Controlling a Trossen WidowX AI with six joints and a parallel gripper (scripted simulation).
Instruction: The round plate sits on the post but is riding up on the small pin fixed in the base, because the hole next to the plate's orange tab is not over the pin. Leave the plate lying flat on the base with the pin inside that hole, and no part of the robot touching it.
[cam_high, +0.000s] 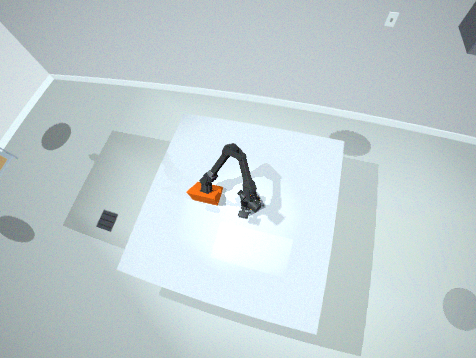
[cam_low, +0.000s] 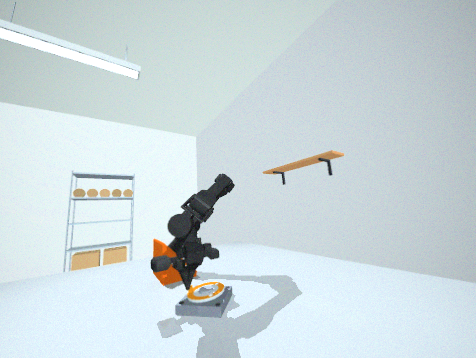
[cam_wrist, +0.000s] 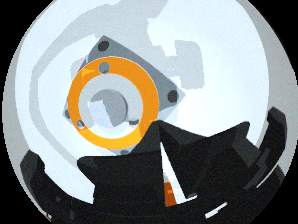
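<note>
The grey square base lies 20 mm ahead of my gripper tip, 50 mm to the left of it and 20 mm below it.
</note>
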